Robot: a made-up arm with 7 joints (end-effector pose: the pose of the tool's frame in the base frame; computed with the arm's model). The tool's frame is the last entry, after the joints.
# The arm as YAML. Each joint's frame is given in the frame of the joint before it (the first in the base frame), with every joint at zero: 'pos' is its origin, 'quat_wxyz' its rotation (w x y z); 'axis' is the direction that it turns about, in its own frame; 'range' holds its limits. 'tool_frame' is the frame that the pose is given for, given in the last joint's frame.
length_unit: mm
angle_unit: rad
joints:
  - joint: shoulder
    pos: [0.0, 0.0, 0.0]
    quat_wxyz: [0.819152, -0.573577, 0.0, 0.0]
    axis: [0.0, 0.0, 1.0]
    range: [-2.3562, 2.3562]
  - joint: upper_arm
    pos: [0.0, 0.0, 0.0]
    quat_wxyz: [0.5, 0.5, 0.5, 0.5]
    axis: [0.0, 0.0, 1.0]
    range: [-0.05, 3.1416]
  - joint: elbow
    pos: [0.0, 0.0, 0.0]
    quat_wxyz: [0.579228, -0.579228, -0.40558, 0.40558]
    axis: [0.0, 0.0, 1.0]
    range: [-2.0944, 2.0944]
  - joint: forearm
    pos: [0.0, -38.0, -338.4]
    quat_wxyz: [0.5, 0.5, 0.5, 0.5]
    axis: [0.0, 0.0, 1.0]
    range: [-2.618, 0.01]
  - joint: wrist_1
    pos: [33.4, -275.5, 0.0]
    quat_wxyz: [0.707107, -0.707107, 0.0, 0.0]
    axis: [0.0, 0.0, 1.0]
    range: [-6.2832, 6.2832]
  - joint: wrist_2
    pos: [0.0, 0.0, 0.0]
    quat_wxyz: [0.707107, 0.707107, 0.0, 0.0]
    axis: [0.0, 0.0, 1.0]
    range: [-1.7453, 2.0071]
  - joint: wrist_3
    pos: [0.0, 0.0, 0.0]
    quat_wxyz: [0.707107, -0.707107, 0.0, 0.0]
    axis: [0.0, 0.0, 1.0]
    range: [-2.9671, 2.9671]
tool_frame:
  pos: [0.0, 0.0, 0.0]
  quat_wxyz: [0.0, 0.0, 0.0, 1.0]
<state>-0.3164 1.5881 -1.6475 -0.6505 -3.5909 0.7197 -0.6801</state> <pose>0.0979 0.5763 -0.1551 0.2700 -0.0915 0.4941</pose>
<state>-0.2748 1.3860 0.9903 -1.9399 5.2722 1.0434 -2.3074</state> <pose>0.1394 0.2982 0.2427 2.6114 0.4410 1.4048</pose>
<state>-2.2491 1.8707 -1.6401 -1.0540 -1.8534 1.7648 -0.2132</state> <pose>0.2331 0.4043 0.3224 -2.9563 -0.9335 0.5477</pose>
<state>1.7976 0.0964 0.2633 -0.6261 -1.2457 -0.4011 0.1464</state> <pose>-0.5967 -0.0844 -0.0659 -0.5325 0.7204 -0.5448</pose>
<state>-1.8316 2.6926 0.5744 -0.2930 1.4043 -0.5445 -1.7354</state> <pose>-0.4634 0.3980 0.0924 -1.2816 -0.8348 -2.0173</pose>
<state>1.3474 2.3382 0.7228 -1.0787 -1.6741 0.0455 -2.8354</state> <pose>0.3975 0.3995 0.0246 0.9540 -0.8953 -0.7156</pose>
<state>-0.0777 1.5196 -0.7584 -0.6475 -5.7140 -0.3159 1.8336</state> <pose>0.1547 0.5675 -0.1412 -0.7635 -0.9924 1.5067</pose>
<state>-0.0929 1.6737 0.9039 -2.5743 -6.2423 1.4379 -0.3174</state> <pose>0.1196 0.1020 0.1912 2.4620 -0.0670 -1.1034</pose>
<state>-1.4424 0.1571 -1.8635 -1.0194 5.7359 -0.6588 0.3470</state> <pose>0.4420 -0.2721 -0.2388 0.6496 -0.1421 2.8923</pose>
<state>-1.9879 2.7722 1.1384 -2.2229 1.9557 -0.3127 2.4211</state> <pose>-0.3347 -0.0485 -0.0402 0.8603 -1.0279 -2.7475</pose>
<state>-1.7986 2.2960 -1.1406 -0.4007 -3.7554 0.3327 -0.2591</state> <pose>-0.1329 0.5586 0.2228 -2.0936 -0.3570 3.0135</pose>
